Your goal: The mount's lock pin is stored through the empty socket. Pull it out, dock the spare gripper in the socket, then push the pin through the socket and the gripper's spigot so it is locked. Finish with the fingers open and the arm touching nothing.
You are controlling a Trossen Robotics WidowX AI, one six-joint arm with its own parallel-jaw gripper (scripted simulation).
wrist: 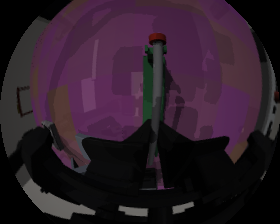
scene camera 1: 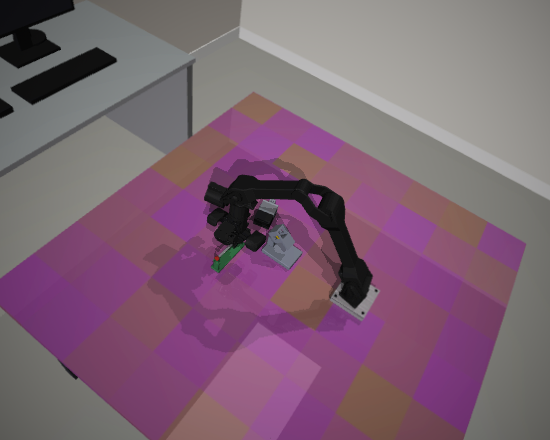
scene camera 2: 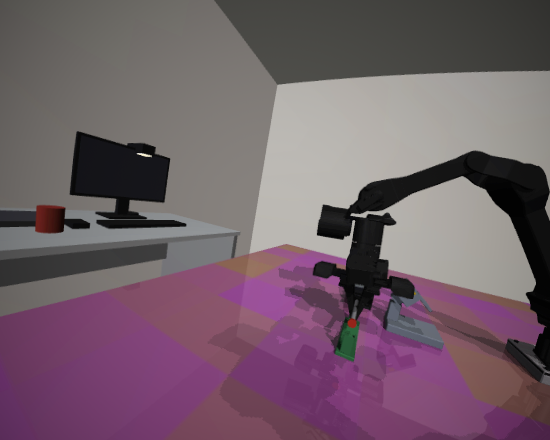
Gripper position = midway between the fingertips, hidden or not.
Note:
My gripper (scene camera 2: 353,319) carries a lock pin (wrist: 157,40). Further things: a grey mount (scene camera 2: 421,331) and a green cradle (wrist: 147,92).
My gripper shows as well in the wrist view (wrist: 152,122) and in scene camera 1 (scene camera 1: 233,246).

